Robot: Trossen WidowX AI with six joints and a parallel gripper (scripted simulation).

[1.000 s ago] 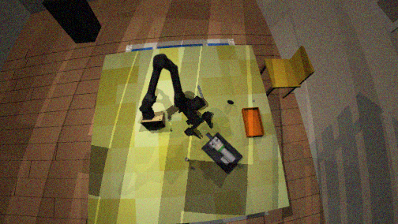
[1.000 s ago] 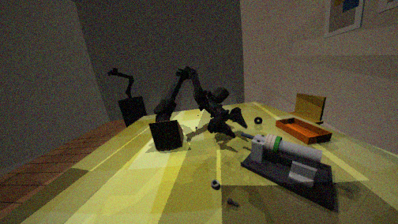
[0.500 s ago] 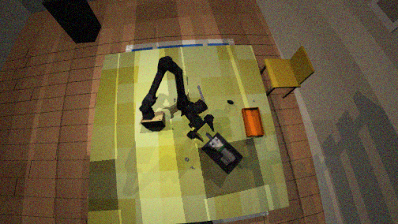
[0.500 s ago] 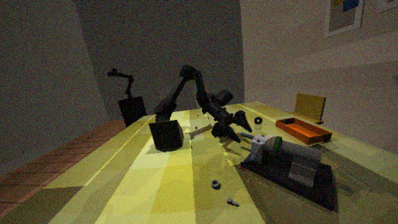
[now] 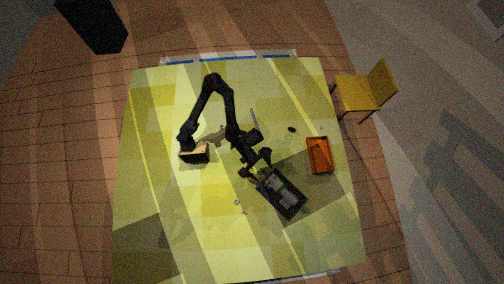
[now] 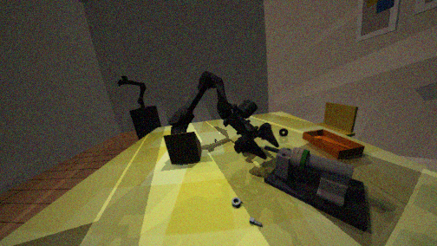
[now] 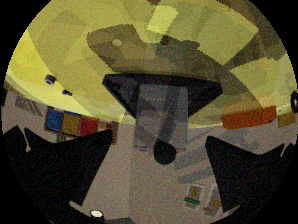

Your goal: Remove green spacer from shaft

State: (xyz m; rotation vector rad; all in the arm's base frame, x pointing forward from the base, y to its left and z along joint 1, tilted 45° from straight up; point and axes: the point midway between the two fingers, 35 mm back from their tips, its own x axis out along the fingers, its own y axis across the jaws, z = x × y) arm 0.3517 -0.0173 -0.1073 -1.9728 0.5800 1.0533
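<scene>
The green spacer is 7 cm to the right of my gripper tip, 7 cm ahead of it and 1 cm above it. From my gripper tip the other things lie so: orange tray: 31 cm ahead, 12 cm to the left, 6 cm below; black ring: 26 cm to the left, 16 cm ahead, 5 cm below.
</scene>
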